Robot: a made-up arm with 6 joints.
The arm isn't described. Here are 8 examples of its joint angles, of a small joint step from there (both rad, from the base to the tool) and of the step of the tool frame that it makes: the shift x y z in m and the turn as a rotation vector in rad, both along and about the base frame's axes.
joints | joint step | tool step
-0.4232 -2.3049 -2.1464 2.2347 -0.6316 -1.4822 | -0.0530 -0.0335 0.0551 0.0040 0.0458 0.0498 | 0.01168 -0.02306 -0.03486 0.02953 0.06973 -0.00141
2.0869 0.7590 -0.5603 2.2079 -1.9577 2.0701 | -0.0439 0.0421 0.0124 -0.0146 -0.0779 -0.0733 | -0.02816 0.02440 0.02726 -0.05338 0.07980 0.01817
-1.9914 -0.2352 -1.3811 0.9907 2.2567 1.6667 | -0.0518 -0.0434 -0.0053 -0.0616 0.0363 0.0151 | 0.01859 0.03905 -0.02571 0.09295 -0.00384 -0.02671
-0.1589 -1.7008 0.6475 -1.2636 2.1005 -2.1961 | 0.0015 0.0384 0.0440 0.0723 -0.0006 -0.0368 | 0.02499 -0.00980 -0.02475 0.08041 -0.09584 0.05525
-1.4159 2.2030 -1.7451 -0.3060 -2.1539 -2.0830 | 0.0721 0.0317 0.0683 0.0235 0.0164 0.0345 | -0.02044 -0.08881 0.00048 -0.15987 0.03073 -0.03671
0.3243 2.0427 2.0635 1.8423 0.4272 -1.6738 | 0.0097 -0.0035 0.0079 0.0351 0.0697 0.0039 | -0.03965 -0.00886 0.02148 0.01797 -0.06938 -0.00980
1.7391 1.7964 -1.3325 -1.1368 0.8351 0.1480 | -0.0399 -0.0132 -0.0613 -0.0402 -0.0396 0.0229 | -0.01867 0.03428 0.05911 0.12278 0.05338 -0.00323
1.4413 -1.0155 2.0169 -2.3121 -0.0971 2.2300 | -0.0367 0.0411 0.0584 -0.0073 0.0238 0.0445 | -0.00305 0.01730 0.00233 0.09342 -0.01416 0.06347
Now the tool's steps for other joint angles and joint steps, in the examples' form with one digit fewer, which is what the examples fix.
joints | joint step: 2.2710 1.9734 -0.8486 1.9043 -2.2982 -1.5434 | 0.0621 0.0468 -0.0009 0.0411 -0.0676 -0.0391
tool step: -0.0440 -0.0682 -0.0537 -0.0716 -0.0521 0.0885
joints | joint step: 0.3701 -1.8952 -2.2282 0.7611 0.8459 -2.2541 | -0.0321 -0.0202 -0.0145 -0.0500 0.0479 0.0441
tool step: 0.0101 0.0220 -0.0215 0.0758 -0.0036 -0.0063
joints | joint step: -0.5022 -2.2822 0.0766 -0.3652 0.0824 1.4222 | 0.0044 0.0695 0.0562 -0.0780 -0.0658 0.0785
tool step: 0.0588 -0.0106 0.0003 -0.0072 -0.0444 -0.0176
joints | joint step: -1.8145 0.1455 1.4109 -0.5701 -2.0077 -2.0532 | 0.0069 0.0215 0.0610 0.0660 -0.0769 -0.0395
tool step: -0.0265 0.0109 -0.0055 -0.0230 0.0498 -0.0945
